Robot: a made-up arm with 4 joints. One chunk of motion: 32 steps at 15 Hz.
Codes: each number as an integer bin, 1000 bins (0 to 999) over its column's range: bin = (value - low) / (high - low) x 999, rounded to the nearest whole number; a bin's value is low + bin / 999 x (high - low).
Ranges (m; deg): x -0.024..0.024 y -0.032..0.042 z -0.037..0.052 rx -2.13..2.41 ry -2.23..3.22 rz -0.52..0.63
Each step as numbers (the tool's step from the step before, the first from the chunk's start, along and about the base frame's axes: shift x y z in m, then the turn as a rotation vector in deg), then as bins.
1 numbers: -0.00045 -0.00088 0.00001 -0.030 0.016 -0.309
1 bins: 490 420 415 462 412 183
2 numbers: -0.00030 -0.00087 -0.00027 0.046 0.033 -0.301
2 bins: 493 420 412 479 415 190
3 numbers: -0.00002 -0.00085 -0.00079 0.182 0.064 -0.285
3 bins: 499 421 406 509 420 204
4 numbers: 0.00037 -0.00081 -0.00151 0.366 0.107 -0.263
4 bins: 507 421 398 549 428 223
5 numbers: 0.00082 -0.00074 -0.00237 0.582 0.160 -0.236
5 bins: 517 422 389 597 438 247
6 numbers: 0.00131 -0.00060 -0.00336 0.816 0.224 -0.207
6 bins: 527 424 378 648 450 272
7 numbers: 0.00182 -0.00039 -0.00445 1.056 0.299 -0.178
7 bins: 537 427 365 701 464 297
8 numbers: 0.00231 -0.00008 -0.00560 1.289 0.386 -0.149
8 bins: 548 431 352 752 480 322
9 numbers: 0.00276 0.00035 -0.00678 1.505 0.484 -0.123
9 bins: 557 437 339 800 497 345
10 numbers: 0.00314 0.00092 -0.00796 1.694 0.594 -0.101
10 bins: 565 444 326 841 518 364
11 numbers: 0.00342 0.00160 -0.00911 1.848 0.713 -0.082
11 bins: 571 454 313 875 539 380
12 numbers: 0.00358 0.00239 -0.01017 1.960 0.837 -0.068
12 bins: 574 464 301 900 562 393
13 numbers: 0.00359 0.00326 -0.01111 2.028 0.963 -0.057
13 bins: 574 476 291 915 585 402
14 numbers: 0.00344 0.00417 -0.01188 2.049 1.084 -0.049
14 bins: 571 488 282 920 607 409
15 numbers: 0.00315 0.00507 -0.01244 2.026 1.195 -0.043
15 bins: 565 500 276 915 628 414
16 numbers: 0.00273 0.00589 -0.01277 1.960 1.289 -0.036
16 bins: 556 512 272 900 645 420
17 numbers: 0.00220 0.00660 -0.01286 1.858 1.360 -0.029
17 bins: 545 521 271 878 658 427
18 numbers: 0.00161 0.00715 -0.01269 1.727 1.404 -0.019
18 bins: 533 529 273 849 666 435
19 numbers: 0.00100 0.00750 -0.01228 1.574 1.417 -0.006
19 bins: 520 533 277 815 669 447
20 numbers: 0.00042 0.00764 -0.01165 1.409 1.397 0.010
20 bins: 508 535 285 779 665 460
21 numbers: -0.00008 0.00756 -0.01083 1.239 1.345 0.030
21 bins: 498 534 294 741 655 478
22 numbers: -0.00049 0.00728 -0.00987 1.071 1.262 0.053
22 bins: 489 530 305 704 640 498
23 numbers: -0.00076 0.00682 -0.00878 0.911 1.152 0.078
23 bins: 484 524 317 669 620 519
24 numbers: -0.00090 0.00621 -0.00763 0.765 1.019 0.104
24 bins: 481 516 330 637 596 542
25 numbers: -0.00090 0.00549 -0.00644 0.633 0.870 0.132
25 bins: 481 506 343 608 568 566
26 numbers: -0.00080 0.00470 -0.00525 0.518 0.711 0.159
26 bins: 483 495 356 583 539 590
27 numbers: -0.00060 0.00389 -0.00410 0.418 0.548 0.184
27 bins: 487 485 369 561 509 612
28 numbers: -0.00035 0.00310 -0.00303 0.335 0.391 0.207
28 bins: 492 474 381 542 480 632
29 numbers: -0.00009 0.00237 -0.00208 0.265 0.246 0.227
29 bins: 498 464 392 527 454 649
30 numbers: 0.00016 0.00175 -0.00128 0.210 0.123 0.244
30 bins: 503 456 401 515 431 664
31 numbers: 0.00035 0.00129 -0.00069 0.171 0.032 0.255
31 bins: 507 449 408 506 415 673
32 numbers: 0.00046 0.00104 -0.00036 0.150 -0.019 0.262
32 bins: 509 446 411 502 405 679
